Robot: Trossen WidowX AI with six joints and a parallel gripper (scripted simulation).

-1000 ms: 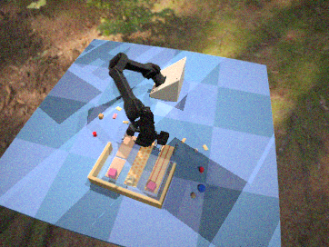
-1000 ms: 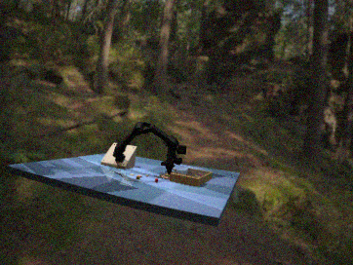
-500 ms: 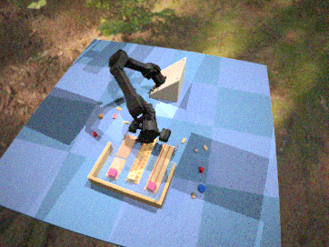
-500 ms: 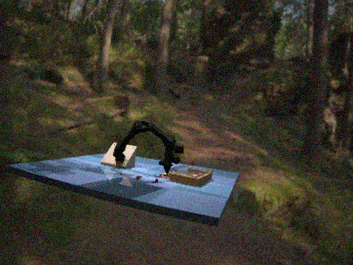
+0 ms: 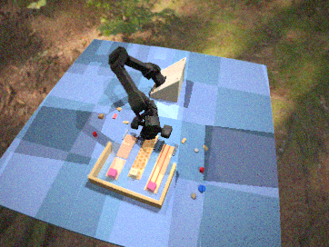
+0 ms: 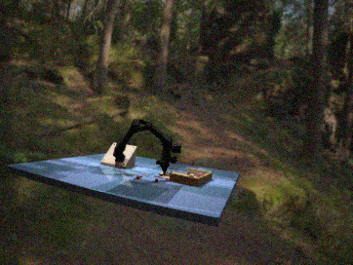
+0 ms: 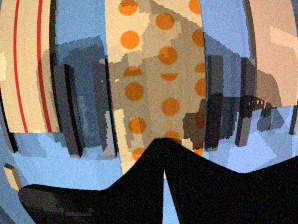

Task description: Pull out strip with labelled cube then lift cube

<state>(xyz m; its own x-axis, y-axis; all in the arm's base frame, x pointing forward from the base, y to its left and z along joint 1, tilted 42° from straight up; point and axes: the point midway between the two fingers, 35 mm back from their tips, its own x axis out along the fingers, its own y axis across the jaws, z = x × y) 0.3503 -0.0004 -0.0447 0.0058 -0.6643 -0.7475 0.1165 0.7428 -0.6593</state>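
Now: the dotted strip 10 cm ahead of my gripper tip and 1 cm to the right of it. The rest, counted from my gripper tip: blue block: 27 cm to the left, 21 cm ahead.
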